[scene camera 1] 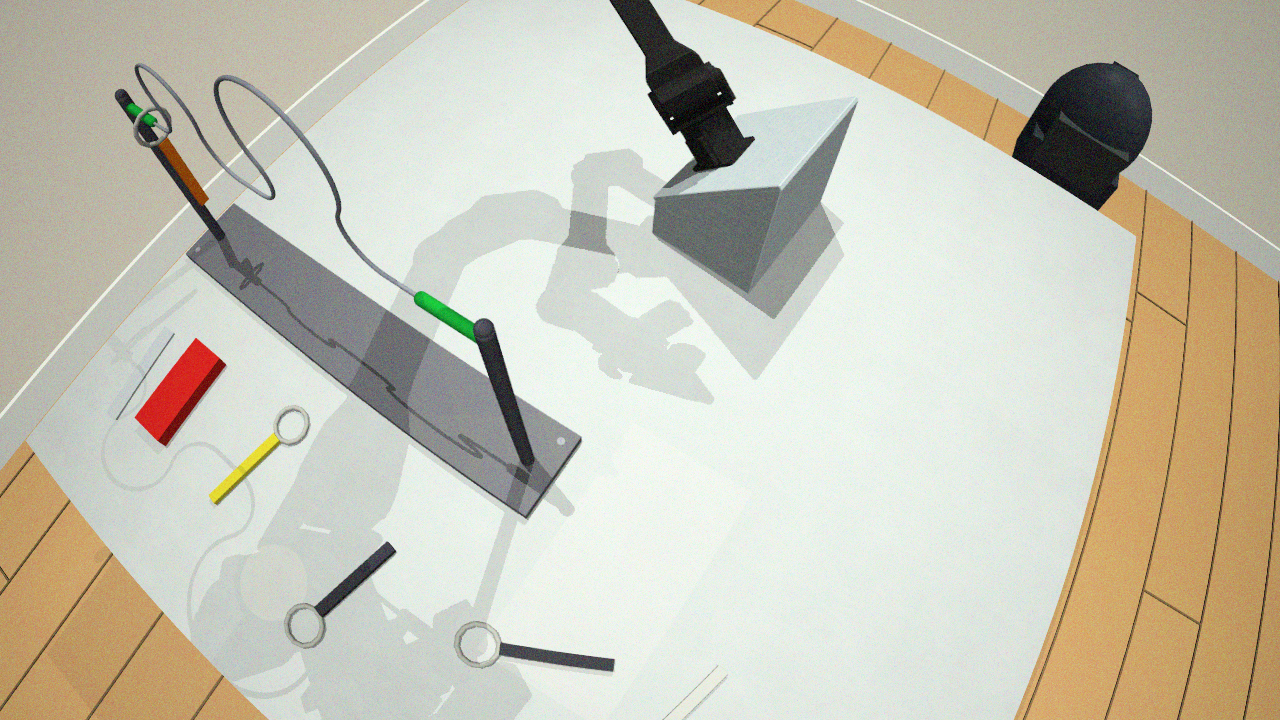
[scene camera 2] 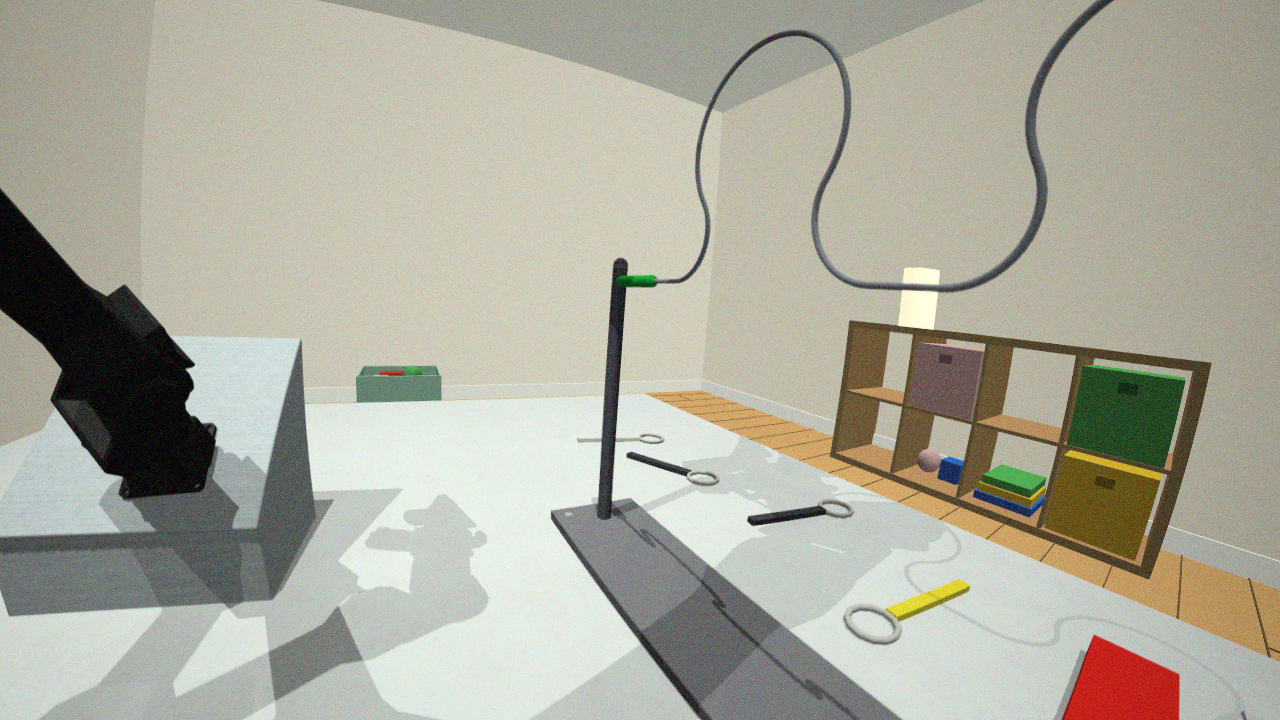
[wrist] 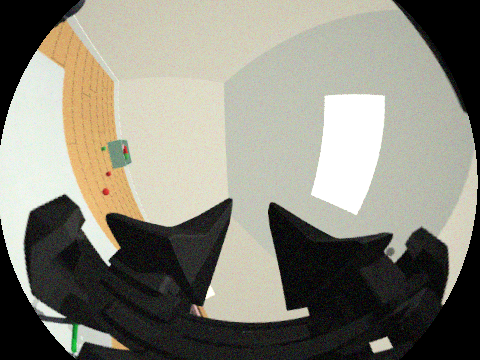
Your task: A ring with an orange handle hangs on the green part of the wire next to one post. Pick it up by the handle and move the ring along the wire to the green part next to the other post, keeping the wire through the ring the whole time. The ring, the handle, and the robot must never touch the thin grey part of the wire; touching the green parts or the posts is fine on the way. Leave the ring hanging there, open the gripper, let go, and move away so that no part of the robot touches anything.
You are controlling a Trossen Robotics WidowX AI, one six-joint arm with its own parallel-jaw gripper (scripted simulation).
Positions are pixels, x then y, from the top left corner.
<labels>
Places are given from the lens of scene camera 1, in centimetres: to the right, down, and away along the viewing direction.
yellow-handled ring (scene camera 1: 275,439): -44, 10, 73
red block (scene camera 1: 172,401): -62, 6, 73
</labels>
